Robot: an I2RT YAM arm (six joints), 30 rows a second.
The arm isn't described. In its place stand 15 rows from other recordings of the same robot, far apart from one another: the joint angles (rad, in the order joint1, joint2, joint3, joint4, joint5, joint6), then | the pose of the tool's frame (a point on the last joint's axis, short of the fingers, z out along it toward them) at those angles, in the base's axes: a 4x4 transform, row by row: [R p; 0 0 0 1], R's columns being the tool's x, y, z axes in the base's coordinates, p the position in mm.
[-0.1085, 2.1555, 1.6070, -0.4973, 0.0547, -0.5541] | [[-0.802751 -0.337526 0.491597 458.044], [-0.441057 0.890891 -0.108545 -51.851], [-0.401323 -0.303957 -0.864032 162.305], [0 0 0 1]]
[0.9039, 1.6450, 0.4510, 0.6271, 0.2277, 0.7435] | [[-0.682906 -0.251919 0.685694 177.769], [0.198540 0.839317 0.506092 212.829], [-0.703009 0.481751 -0.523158 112.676], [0 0 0 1]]
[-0.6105, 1.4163, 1.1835, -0.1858, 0.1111, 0.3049] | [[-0.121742 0.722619 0.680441 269.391], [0.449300 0.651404 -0.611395 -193.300], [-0.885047 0.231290 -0.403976 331.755], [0 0 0 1]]
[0.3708, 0.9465, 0.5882, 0.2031, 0.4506, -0.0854] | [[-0.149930 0.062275 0.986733 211.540], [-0.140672 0.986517 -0.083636 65.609], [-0.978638 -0.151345 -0.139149 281.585], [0 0 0 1]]
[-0.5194, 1.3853, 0.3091, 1.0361, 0.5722, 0.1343] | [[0.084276 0.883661 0.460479 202.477], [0.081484 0.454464 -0.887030 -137.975], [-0.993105 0.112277 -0.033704 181.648], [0 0 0 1]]
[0.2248, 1.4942, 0.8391, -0.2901, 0.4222, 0.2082] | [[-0.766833 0.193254 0.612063 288.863], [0.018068 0.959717 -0.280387 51.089], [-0.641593 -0.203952 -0.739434 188.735], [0 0 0 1]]
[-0.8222, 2.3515, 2.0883, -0.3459, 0.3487, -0.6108] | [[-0.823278 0.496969 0.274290 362.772], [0.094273 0.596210 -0.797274 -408.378], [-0.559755 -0.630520 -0.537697 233.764], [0 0 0 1]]
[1.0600, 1.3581, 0.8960, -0.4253, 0.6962, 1.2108] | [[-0.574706 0.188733 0.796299 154.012], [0.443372 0.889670 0.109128 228.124], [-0.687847 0.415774 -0.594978 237.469], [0 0 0 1]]
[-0.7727, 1.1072, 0.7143, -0.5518, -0.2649, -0.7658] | [[-0.809060 0.004299 0.587711 160.272], [-0.145464 0.967397 -0.207326 -143.235], [-0.569441 -0.253230 -0.782056 223.457], [0 0 0 1]]
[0.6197, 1.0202, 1.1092, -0.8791, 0.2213, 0.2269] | [[-0.662677 -0.299476 0.686420 164.984], [-0.203187 0.954082 0.220095 108.110], [-0.720815 0.006380 -0.693098 342.779], [0 0 0 1]]
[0.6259, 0.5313, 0.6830, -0.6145, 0.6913, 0.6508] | [[-0.281202 0.227954 0.932182 107.523], [0.372640 0.921091 -0.112831 49.719], [-0.884344 0.315640 -0.343957 298.311], [0 0 0 1]]
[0.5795, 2.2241, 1.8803, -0.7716, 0.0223, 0.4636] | [[-0.913287 -0.146311 0.380131 401.691], [-0.063415 0.972953 0.222129 261.940], [-0.402350 0.178762 -0.897863 198.624], [0 0 0 1]]
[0.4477, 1.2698, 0.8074, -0.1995, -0.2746, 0.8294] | [[-0.823673 -0.002980 0.567057 242.069], [0.391961 0.719652 0.573121 126.956], [-0.409792 0.694329 -0.591589 243.496], [0 0 0 1]]
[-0.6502, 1.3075, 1.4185, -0.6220, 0.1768, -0.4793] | [[-0.676523 0.457599 0.576992 221.666], [-0.055831 0.749382 -0.659780 -176.448], [-0.734302 -0.478570 -0.481426 401.845], [0 0 0 1]]
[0.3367, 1.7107, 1.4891, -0.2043, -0.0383, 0.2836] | [[-0.475951 -0.239431 0.846253 385.390], [0.129646 0.932615 0.336781 136.342], [-0.869864 0.270005 -0.412838 334.337], [0 0 0 1]]
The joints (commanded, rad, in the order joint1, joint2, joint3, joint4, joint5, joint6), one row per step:
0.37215, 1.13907, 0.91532, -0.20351, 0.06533, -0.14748
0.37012, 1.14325, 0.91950, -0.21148, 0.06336, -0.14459
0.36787, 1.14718, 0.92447, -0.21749, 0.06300, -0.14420
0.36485, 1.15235, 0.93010, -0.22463, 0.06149, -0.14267
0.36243, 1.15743, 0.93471, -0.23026, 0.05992, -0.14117
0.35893, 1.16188, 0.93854, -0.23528, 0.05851, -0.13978
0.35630, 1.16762, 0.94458, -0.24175, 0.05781, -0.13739
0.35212, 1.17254, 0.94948, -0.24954, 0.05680, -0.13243
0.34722, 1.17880, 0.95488, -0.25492, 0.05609, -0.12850
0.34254, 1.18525, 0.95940, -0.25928, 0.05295, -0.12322
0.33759, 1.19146, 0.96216, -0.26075, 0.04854, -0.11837
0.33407, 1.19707, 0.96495, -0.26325, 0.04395, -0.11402
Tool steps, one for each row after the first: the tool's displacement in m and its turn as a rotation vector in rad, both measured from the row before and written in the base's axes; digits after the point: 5 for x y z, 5 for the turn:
0.00076, -0.00020, -0.00034, 0.00039, 0.00850, -0.00145
0.00087, -0.00028, 0.00020, -0.00131, 0.00479, -0.00209
0.00113, -0.00036, 0.00001, -0.00047, 0.00687, -0.00231
0.00108, -0.00021, -0.00018, -0.00024, 0.00634, -0.00166
0.00106, -0.00054, -0.00024, -0.00021, 0.00586, -0.00284
0.00125, -0.00025, 0.00007, 0.00018, 0.00651, -0.00307
0.00113, -0.00073, -0.00026, 0.00196, 0.00875, -0.00552
0.00158, -0.00080, -0.00019, 0.00152, 0.00696, -0.00607
0.00157, -0.00065, -0.00045, 0.00374, 0.00772, -0.00434
0.00160, -0.00069, -0.00074, 0.00442, 0.00652, -0.00332
0.00131, -0.00038, -0.00068, 0.00398, 0.00681, -0.00153

